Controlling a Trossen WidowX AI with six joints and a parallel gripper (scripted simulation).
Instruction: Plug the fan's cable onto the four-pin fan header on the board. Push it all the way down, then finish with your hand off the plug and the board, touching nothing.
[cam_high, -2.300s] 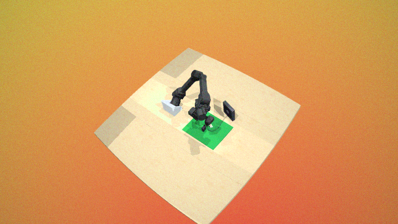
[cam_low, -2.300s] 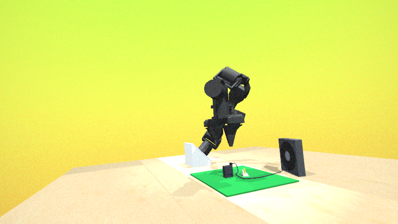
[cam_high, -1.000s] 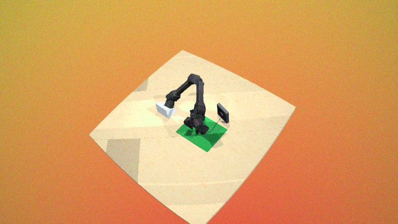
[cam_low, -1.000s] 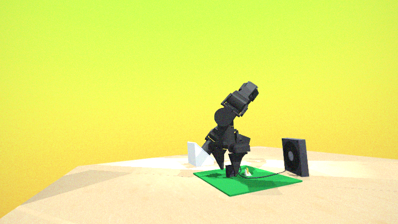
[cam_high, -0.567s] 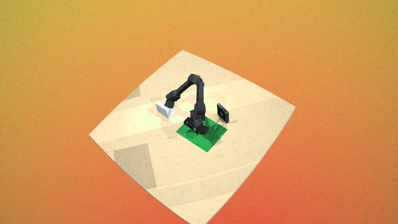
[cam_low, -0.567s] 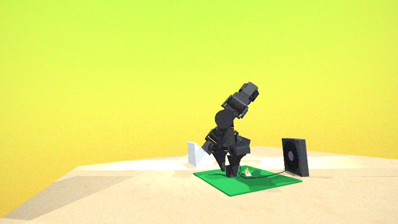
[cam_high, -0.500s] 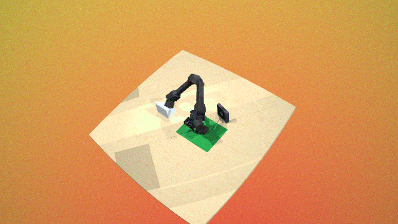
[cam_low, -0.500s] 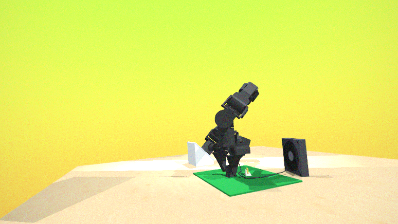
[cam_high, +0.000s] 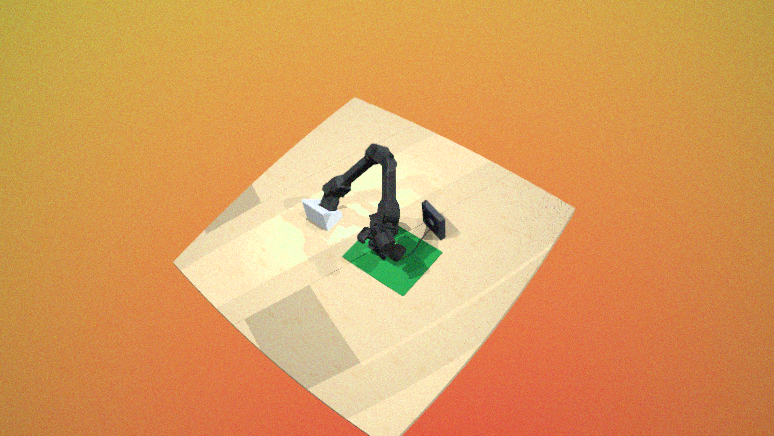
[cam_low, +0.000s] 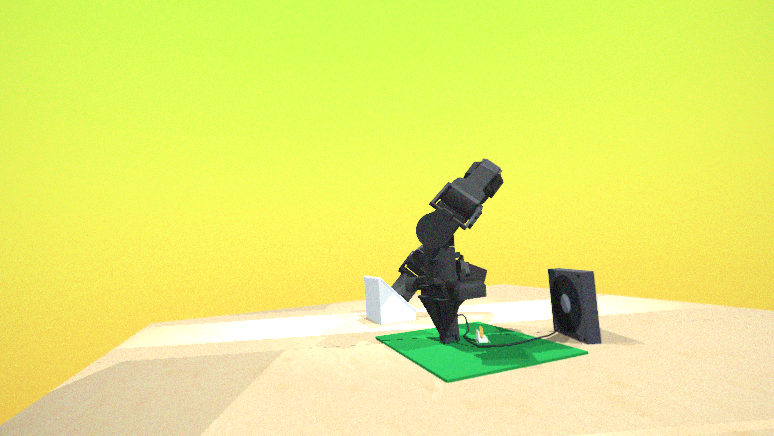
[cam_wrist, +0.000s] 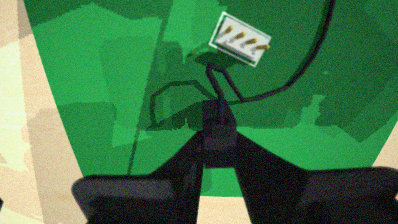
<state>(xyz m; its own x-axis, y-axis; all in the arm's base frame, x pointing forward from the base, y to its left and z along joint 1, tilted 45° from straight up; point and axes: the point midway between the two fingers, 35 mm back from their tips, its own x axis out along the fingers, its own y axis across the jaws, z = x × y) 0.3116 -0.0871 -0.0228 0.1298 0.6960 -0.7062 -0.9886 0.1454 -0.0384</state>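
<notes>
Right now my gripper tip is 3 cm to the right of the green board, 3 cm above it and 2 cm short of it. From my gripper tip the other things lie so: dark fan plug (1 cm to the left, 1 cm above); black fan (20 cm to the left, 10 cm ahead, 4 cm above); white four-pin header (6 cm to the left, 2 cm below, 2 cm ahead).
</notes>
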